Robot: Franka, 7 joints.
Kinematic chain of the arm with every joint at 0, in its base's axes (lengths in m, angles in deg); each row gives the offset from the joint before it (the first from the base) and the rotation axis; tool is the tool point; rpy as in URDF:
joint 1: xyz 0 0 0.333 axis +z
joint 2: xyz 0 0 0 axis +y
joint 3: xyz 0 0 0.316 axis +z
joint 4: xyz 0.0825 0 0 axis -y
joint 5: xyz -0.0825 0 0.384 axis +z
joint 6: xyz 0 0 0 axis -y
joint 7: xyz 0.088 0 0 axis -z
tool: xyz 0 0 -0.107 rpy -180 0 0
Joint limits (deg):
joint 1: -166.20..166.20
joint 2: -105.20..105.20
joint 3: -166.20..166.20
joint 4: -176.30..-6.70
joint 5: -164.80..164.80
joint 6: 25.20..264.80
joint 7: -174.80..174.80
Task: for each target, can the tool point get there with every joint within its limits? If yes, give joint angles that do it. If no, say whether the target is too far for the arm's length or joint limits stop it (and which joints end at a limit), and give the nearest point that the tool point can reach.
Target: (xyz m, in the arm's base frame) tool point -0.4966 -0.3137 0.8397
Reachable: yes | joints 92.24 -32.97 77.34 -73.65 -55.34 187.39 -31.29
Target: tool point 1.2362 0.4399 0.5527
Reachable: no: too far | nearest point 0.7971 0.2837 0.4747 | short by 0.473 m
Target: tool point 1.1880 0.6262 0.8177
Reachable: no: too far | nearest point 0.7138 0.3763 0.6242 | short by 0.570 m
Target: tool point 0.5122 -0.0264 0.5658
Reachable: yes | joints 10.92 -12.36 -21.27 -129.14 125.81 95.23 -77.72
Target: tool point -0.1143 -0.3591 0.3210
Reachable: yes | joints -57.15 -31.89 -51.36 -158.25 -86.73 129.07 14.25
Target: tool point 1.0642 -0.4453 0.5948
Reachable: no: too far | nearest point 0.7718 -0.3229 0.5229 | short by 0.325 m
